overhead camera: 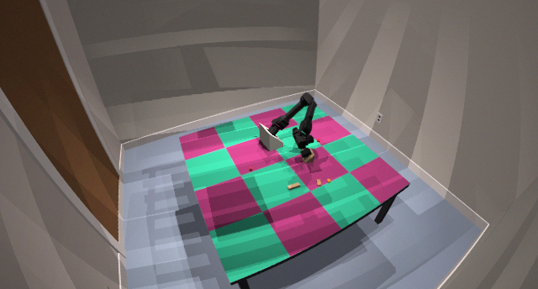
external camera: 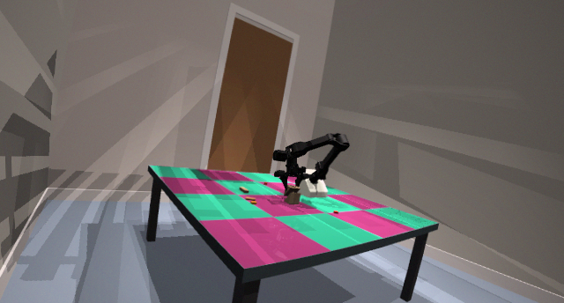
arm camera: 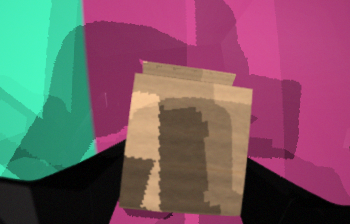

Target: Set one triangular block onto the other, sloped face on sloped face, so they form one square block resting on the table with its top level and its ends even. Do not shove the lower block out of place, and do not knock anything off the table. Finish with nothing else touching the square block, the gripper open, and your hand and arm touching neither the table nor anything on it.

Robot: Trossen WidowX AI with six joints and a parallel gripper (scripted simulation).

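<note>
My gripper tip is now 1 cm to the left of the triangular block and 1 cm below it. Round my gripper tip: flat wooden bar 17 cm ahead, 20 cm to the right, 5 cm below; tiny red piece 9 cm behind, 37 cm to the right, 5 cm below.
</note>
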